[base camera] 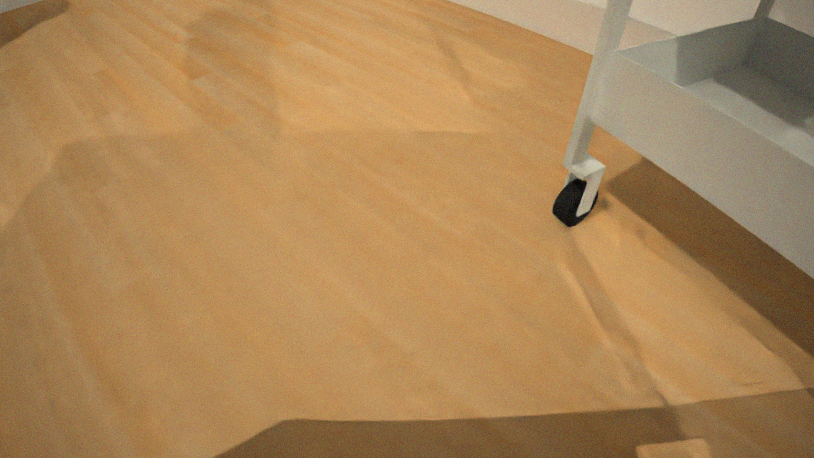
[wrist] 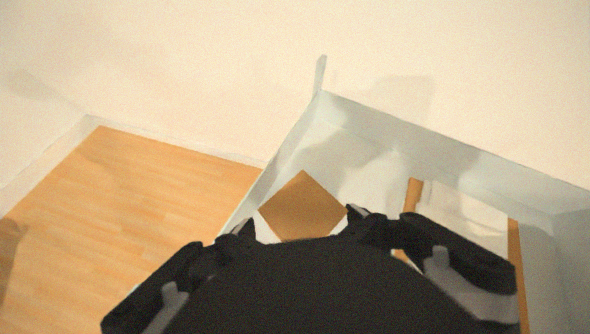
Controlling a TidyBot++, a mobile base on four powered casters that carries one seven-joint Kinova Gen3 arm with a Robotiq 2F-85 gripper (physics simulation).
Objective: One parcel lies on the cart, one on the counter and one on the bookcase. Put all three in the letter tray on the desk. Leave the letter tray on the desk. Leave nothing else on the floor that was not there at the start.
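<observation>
The brown parcel point(wrist: 302, 202) lies in the top tray of the pale grey cart point(base camera: 683, 125) point(wrist: 425, 131), close to a side wall. It appears as a diamond, with its lower part hidden behind my gripper. My gripper point(wrist: 300, 220) is open and empty. Its fingertips show at the left and right of the parcel, and I cannot tell how far above it they are. The counter, the bookcase, the desk, the letter tray and the other two parcels do not show in either view.
In the base camera view the cart stands at the right, with a black caster wheel point(base camera: 574, 203) on the wood floor point(base camera: 341, 256). A pale flat thing point(wrist: 465, 207) between brown strips is in the cart's tray. A cream wall point(wrist: 200, 60) rises behind the cart.
</observation>
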